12 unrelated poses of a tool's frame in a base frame.
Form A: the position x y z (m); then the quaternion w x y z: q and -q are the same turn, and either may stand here.
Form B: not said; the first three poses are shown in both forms.
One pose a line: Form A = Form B
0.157, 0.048, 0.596, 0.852, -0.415, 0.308, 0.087 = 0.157, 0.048, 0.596, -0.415, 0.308, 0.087, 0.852
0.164, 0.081, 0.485, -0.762, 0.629, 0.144, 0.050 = 0.164, 0.081, 0.485, -0.629, -0.144, -0.050, 0.762
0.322, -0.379, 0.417, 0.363, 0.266, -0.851, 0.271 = 0.322, -0.379, 0.417, 0.266, -0.851, 0.271, 0.363
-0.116, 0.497, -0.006, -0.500, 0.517, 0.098, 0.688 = -0.116, 0.497, -0.006, -0.517, -0.098, -0.688, 0.500
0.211, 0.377, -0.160, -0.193, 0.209, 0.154, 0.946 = 0.211, 0.377, -0.160, -0.209, -0.154, -0.946, 0.193
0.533, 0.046, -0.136, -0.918, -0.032, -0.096, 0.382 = 0.533, 0.046, -0.136, 0.032, 0.096, -0.382, 0.918
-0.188, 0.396, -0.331, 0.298, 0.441, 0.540, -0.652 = -0.188, 0.396, -0.331, 0.441, 0.540, -0.652, 0.298
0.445, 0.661, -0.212, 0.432, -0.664, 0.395, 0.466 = 0.445, 0.661, -0.212, -0.664, 0.395, 0.466, 0.432
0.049, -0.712, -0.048, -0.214, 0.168, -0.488, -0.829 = 0.049, -0.712, -0.048, -0.168, 0.488, 0.829, 0.214
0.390, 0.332, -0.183, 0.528, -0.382, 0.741, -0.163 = 0.390, 0.332, -0.183, -0.382, 0.741, -0.163, 0.528
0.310, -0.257, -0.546, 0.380, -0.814, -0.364, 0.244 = 0.310, -0.257, -0.546, -0.814, -0.364, 0.244, 0.380
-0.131, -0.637, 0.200, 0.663, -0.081, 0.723, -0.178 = -0.131, -0.637, 0.200, -0.081, 0.723, -0.178, 0.663
